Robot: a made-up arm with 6 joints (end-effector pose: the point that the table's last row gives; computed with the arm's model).
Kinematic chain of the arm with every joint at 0, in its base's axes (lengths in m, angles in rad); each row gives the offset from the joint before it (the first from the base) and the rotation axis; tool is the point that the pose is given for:
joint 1: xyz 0 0 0.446 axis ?
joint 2: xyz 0 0 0 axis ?
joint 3: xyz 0 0 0.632 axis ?
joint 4: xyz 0 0 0 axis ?
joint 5: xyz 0.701 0 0 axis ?
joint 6: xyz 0 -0.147 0 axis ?
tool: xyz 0 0 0
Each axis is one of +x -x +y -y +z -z.
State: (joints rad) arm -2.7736 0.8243 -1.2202 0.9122 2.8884 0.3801
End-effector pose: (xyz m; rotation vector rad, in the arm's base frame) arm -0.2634 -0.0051 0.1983 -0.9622 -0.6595 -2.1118
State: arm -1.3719 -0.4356 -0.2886 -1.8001 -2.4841 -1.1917
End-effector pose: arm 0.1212 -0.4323 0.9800 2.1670 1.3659 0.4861
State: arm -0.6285 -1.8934 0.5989 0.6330 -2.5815 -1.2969
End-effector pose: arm -1.0487 0.6157 0.6002 1.7178 -0.7425 -0.8257
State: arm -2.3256 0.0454 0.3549 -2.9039 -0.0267 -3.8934
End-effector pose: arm -0.3803 -0.6128 1.2579 -0.1208 -0.7354 -2.1489
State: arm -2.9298 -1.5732 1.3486 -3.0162 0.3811 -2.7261
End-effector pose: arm 1.3135 0.1332 0.6153 2.5389 0.1146 0.8705
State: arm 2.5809 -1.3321 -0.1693 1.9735 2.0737 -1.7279
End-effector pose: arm 0.3590 -0.2934 1.2925 0.1575 1.2412 -1.7405
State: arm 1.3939 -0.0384 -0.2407 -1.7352 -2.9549 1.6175
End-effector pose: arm 0.0878 0.6277 0.7946 -0.3353 0.0122 -1.9413
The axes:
joint 1: +z
joint 2: +y
joint 3: -y
joint 4: -x
joint 5: -y
joint 6: -x

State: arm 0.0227 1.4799 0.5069 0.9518 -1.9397 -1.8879
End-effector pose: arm 1.1245 -0.0598 -0.0087 -0.4044 0.8706 -2.1163
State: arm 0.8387 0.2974 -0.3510 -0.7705 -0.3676 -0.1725
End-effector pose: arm 0.5344 0.4368 0.5453 0.4846 1.2819 0.5082
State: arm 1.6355 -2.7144 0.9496 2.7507 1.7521 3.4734
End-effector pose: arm -0.0812 -0.8484 -0.5275 1.0214 -1.8842 0.8868
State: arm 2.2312 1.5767 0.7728 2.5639 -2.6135 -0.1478
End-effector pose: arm -0.8188 0.8534 -0.0068 -1.0345 -0.9680 -0.7484
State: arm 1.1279 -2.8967 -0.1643 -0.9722 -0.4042 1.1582
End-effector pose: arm -0.2457 -0.7114 0.2232 0.9106 -2.3967 0.3000
